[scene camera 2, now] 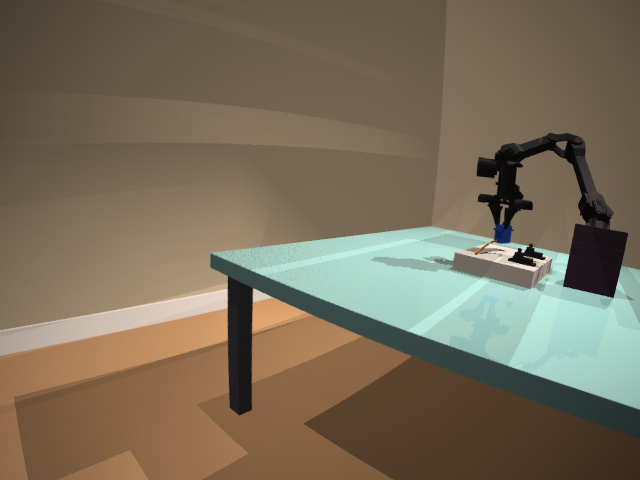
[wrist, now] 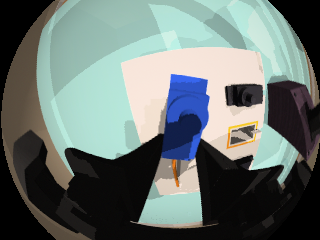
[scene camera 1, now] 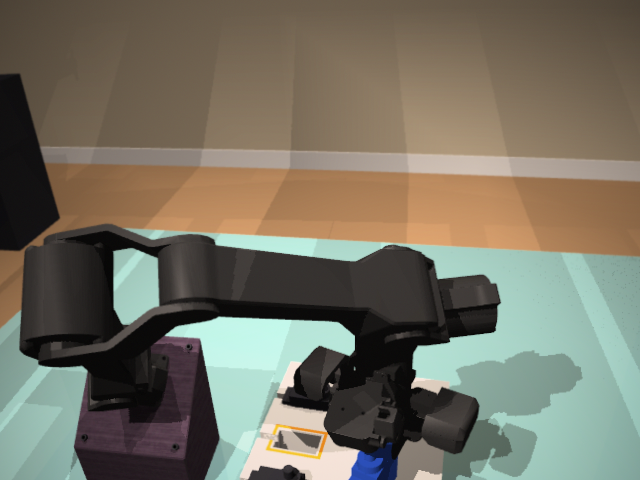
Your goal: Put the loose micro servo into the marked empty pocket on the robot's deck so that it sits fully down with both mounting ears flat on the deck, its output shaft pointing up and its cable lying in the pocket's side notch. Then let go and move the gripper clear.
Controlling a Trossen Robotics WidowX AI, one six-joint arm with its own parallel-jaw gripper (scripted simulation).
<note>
I see my gripper, a blue micro servo and a deck.
My gripper also shows in scene camera 2 and in the wrist view.
</note>
